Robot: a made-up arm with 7 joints.
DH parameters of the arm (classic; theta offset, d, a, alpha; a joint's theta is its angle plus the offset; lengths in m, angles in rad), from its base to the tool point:
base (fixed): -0.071 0 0 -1.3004
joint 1: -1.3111 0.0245 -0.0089 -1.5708
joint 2: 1.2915 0 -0.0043 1.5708
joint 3: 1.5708 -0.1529 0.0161 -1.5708
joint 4: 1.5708 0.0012 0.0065 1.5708
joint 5: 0 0.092 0 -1.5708
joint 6: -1.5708 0 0.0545 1.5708
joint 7: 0 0 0 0
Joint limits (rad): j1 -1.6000..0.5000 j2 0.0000..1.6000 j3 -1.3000..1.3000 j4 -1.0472..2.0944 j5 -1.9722..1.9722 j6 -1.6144..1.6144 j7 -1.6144..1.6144
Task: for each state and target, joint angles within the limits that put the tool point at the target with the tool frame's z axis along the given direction. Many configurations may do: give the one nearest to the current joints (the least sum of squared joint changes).
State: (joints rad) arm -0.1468 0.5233 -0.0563 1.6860 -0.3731 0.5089 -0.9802
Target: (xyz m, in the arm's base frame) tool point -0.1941 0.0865 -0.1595 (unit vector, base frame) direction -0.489 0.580 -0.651
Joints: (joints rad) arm 0.3577 0.4113 0.1493 1.8987 -0.5463 1.1354 -0.9802
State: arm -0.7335 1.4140 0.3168 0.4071 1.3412 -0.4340 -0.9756
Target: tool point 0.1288 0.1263 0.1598 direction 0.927 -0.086 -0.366
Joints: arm -1.3265 1.4088 0.1434 -0.0600 1.8900 -0.0092 -0.9756
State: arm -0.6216 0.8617 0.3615 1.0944 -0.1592 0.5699 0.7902
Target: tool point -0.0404 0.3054 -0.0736 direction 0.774 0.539 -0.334
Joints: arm 0.0112 1.2734 0.1367 1.5557 0.0903 0.5959 0.7902
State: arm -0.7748 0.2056 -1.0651 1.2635 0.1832 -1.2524 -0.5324
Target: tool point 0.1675 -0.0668 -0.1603 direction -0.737 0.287 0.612
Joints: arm -1.0612 0.1296 -1.1485 1.2044 0.4028 -1.4894 -0.5324
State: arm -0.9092 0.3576 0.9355 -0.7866 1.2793 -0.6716 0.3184
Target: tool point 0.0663 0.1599 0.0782 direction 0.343 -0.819 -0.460
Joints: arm -0.7745 0.9744 1.2766 -0.3201 0.7722 -0.7805 0.3184
